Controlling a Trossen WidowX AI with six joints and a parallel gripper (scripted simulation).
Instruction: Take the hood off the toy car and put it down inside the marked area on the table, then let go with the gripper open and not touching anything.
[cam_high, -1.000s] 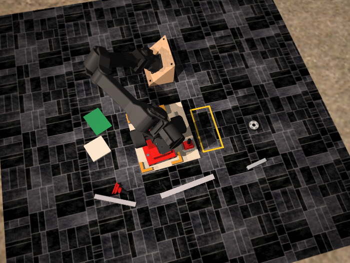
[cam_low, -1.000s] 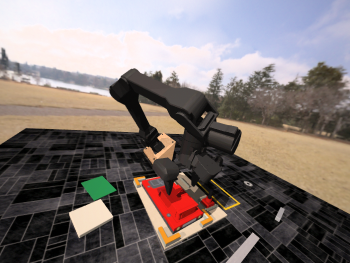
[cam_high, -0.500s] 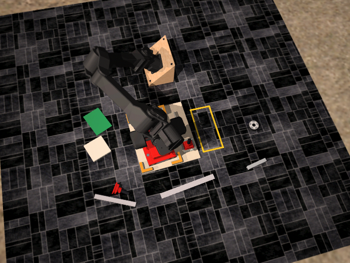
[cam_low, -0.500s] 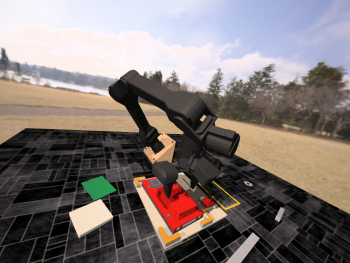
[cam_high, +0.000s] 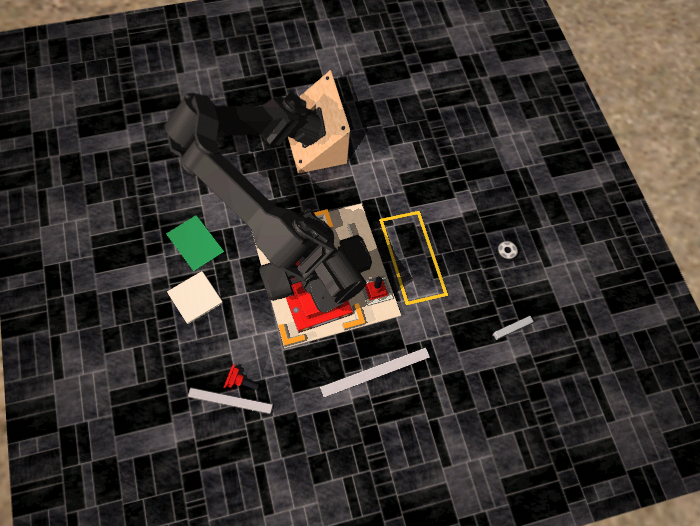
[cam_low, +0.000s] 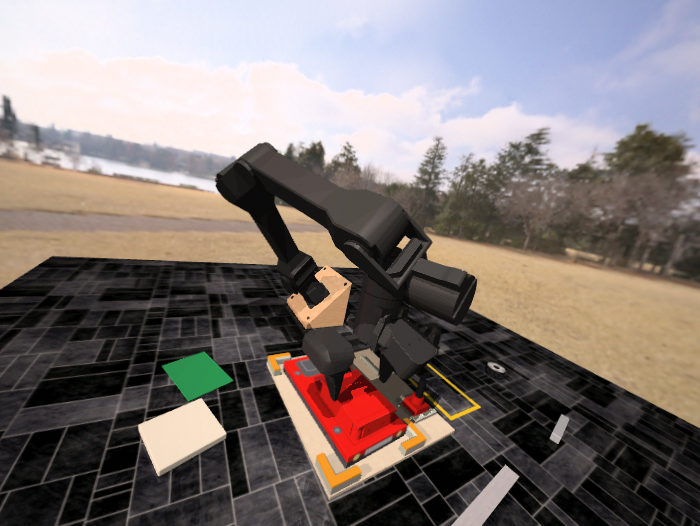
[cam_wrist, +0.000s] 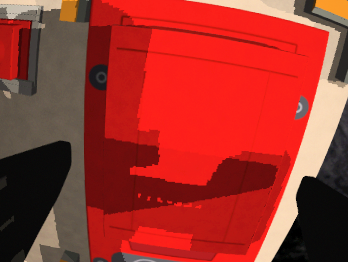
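Now: gripper tip 2 cm above the red hood. The rest, counted from my gripper tip: cream tile: 22 cm to the right, 5 cm below, 4 cm behind; then grey bar: 16 cm ahead, 8 cm to the left, 6 cm below; then green tile: 21 cm to the right, 15 cm behind, 6 cm below.
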